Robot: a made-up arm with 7 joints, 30 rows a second.
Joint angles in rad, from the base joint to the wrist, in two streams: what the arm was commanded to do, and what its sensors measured. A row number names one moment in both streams.
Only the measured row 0 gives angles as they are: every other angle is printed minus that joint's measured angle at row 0.
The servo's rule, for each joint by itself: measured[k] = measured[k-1] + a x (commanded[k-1-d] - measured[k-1]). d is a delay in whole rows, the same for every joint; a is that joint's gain. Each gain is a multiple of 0.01, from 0.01 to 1. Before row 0 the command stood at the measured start. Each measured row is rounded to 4 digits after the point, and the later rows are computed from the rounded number. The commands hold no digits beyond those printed.
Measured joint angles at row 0:
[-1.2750, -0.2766, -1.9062, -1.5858, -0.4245, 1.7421, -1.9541]
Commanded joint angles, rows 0 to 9:
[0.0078, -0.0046, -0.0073, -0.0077, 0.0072, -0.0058, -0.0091]
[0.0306, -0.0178, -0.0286, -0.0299, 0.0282, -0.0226, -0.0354]
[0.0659, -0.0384, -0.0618, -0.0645, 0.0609, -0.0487, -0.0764]
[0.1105, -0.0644, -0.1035, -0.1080, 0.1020, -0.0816, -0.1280]
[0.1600, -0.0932, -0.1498, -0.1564, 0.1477, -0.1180, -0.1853]
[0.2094, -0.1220, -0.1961, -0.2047, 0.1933, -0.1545, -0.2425]
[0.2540, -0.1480, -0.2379, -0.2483, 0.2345, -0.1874, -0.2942]
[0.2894, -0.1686, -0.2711, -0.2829, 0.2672, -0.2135, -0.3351]
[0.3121, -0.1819, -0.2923, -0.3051, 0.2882, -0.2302, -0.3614]
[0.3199, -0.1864, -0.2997, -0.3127, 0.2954, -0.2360, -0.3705]
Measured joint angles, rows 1 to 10:
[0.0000, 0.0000, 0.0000, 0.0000, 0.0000, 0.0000, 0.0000]
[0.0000, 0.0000, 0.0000, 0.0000, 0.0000, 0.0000, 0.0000]
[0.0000, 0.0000, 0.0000, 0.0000, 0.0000, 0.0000, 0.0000]
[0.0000, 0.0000, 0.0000, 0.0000, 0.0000, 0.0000, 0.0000]
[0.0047, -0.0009, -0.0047, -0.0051, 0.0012, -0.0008, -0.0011]
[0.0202, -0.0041, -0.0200, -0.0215, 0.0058, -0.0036, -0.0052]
[0.0476, -0.0106, -0.0468, -0.0499, 0.0152, -0.0095, -0.0137]
[0.0853, -0.0208, -0.0831, -0.0882, 0.0300, -0.0189, -0.0274]
[0.1301, -0.0346, -0.1258, -0.1332, 0.0500, -0.0318, -0.0463]
[0.1777, -0.0512, -0.1708, -0.1804, 0.0744, -0.0478, -0.0698]
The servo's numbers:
d 4
a 0.60 0.19 0.64 0.66 0.17 0.13 0.12

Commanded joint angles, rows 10 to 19:
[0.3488, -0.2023, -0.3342, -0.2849, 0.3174, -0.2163, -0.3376]
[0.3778, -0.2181, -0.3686, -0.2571, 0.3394, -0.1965, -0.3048]
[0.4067, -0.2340, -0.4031, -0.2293, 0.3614, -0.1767, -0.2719]
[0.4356, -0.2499, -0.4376, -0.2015, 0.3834, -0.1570, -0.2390]
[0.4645, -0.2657, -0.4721, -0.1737, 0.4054, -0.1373, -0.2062]
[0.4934, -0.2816, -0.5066, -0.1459, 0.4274, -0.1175, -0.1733]
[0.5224, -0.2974, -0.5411, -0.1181, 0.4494, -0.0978, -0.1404]
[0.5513, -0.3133, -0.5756, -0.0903, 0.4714, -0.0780, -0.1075]
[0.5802, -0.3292, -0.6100, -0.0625, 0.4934, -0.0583, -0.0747]
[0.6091, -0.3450, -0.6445, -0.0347, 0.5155, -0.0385, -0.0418]
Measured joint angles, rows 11 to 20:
[0.2235, -0.0696, -0.2137, -0.2252, 0.1016, -0.0659, -0.0967]
[0.2630, -0.0884, -0.2504, -0.2633, 0.1298, -0.0851, -0.1253]
[0.2925, -0.1062, -0.2772, -0.2909, 0.1567, -0.1040, -0.1536]
[0.3089, -0.1214, -0.2916, -0.3053, 0.1803, -0.1212, -0.1796]
[0.3328, -0.1368, -0.3189, -0.2918, 0.2036, -0.1336, -0.1986]
[0.3598, -0.1522, -0.3507, -0.2689, 0.2267, -0.1418, -0.2113]
[0.3879, -0.1677, -0.3842, -0.2428, 0.2496, -0.1463, -0.2186]
[0.4165, -0.1833, -0.4184, -0.2155, 0.2723, -0.1477, -0.2210]
[0.4453, -0.1990, -0.4528, -0.1879, 0.2949, -0.1463, -0.2192]
[0.4742, -0.2147, -0.4872, -0.1602, 0.3174, -0.1426, -0.2137]

